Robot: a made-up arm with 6 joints.
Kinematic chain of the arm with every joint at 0, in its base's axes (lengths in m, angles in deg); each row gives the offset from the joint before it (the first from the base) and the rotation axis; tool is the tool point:
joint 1: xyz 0 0 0.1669 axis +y
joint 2: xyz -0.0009 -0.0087 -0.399 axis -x
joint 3: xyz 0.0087 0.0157 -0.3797 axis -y
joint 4: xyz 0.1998 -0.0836 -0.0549 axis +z
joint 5: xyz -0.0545 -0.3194 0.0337 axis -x
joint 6: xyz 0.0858 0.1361 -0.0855 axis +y
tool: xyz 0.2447 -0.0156 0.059
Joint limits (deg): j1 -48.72..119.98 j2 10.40..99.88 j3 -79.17..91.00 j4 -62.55..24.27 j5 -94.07..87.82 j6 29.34..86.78
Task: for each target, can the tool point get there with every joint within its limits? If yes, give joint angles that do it. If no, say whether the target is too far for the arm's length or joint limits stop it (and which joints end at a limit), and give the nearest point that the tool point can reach.
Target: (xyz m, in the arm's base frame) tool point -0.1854 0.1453 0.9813
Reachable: no: joint limits stop it (at a limit: joint 1, joint 2, joint 5, joint 6) | nearest point 0.0221 -0.0114 0.6355 | short by 0.433 m
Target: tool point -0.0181 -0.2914 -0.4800
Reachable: yes | joints 33.34 20.43 52.40 -36.92 -37.44 68.11
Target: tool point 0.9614 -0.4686 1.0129
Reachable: no: joint limits stop it (at a limit: joint 1, joint 4, joint 5) | nearest point 0.5545 -0.4951 0.5700 | short by 0.602 m
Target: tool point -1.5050 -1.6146 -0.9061
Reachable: no: too far | nearest point -0.9508 -0.8605 -0.5110 | short by 1.016 m
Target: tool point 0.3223 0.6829 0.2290
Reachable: no: joint limits stop it (at a limit: joint 2, joint 4, joint 5) | nearest point 0.2070 0.3138 0.2068 | short by 0.387 m
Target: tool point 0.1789 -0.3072 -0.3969
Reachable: yes | joints 45.39 64.16 55.17 17.30 8.01 69.97
